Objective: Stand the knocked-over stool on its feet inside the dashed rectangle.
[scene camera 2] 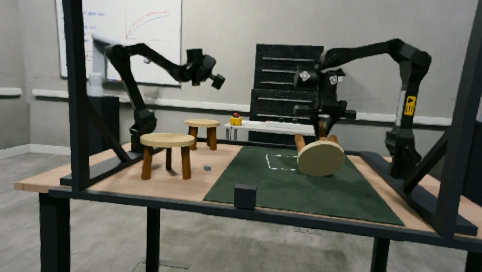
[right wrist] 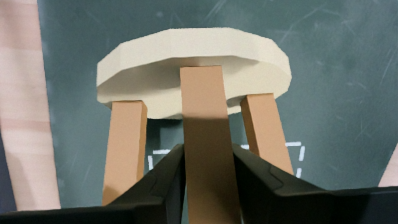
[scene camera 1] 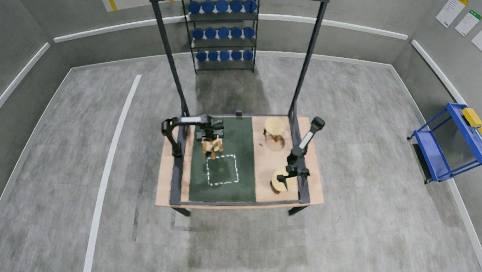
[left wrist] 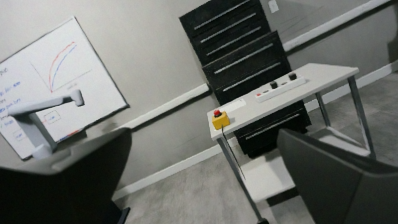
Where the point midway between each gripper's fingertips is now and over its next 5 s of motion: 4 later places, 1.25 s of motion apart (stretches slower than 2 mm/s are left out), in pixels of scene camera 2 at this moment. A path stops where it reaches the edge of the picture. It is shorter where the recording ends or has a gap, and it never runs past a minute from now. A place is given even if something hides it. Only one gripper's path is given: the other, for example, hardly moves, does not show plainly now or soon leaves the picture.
My right gripper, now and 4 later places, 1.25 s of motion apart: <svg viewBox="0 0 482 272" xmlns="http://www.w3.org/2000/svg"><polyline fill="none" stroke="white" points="320,138 315,140 313,143 307,143 288,146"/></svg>
